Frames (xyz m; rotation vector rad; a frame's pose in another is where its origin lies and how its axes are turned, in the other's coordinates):
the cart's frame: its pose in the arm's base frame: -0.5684 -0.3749 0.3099 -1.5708 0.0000 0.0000
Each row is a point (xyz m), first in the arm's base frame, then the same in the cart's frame.
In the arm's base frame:
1: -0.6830 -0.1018 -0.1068
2: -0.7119 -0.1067 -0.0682
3: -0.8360 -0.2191 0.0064
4: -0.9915 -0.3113 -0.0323
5: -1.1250 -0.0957 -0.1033
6: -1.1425 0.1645 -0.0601
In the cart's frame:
1: -0.1146 0.4167 0.2731
2: -0.1435 0.3781 0.2682
3: -0.2676 0.3035 0.1558
4: -0.4231 0.3422 0.0636
5: -0.5566 0.4132 0.2792
6: -0.5741 0.3700 0.5394

